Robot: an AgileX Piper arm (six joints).
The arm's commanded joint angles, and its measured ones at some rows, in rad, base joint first. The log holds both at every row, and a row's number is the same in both.
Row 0, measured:
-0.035, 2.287, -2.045, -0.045, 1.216, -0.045
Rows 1 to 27, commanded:
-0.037, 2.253, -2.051, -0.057, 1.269, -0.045
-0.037, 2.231, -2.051, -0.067, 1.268, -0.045
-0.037, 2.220, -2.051, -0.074, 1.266, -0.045
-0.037, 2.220, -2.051, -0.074, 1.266, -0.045
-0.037, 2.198, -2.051, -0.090, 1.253, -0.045
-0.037, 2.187, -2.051, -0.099, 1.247, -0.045
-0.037, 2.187, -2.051, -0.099, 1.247, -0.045
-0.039, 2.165, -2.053, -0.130, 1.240, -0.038
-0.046, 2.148, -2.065, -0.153, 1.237, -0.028
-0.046, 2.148, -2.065, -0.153, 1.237, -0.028
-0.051, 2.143, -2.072, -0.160, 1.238, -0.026
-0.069, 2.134, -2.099, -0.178, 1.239, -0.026
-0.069, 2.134, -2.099, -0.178, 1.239, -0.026
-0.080, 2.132, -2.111, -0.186, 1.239, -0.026
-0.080, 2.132, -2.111, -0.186, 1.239, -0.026
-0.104, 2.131, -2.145, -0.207, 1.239, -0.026
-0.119, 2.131, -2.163, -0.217, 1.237, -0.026
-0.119, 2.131, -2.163, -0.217, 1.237, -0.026
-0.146, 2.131, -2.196, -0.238, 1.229, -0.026
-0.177, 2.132, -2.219, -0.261, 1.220, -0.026
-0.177, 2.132, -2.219, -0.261, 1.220, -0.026
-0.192, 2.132, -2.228, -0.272, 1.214, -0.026
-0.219, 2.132, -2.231, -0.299, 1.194, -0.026
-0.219, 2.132, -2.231, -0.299, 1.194, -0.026
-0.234, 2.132, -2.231, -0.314, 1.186, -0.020
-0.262, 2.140, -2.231, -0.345, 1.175, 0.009
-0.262, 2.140, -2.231, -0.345, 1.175, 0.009
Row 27, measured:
-0.225, 2.144, -2.225, -0.296, 1.198, -0.023
